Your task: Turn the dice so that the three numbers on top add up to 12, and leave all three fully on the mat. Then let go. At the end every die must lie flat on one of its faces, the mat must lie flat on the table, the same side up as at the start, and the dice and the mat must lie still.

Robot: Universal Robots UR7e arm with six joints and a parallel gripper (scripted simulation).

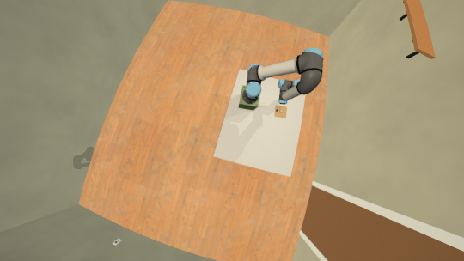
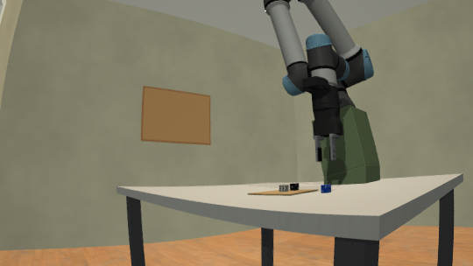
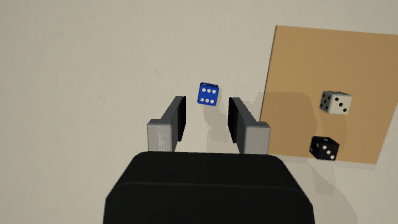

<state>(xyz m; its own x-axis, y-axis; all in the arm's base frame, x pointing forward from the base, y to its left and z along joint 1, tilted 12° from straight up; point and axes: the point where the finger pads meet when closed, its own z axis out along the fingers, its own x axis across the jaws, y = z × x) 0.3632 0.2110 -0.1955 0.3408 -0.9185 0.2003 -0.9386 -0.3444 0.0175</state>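
The blue die is 9 cm below my hand. Round my hand: black die (1 cm behind, 14 cm to the right, 8 cm below); then white die (4 cm ahead, 13 cm to the right, 8 cm below); then tan mat (4 cm ahead, 13 cm to the right, 10 cm below).
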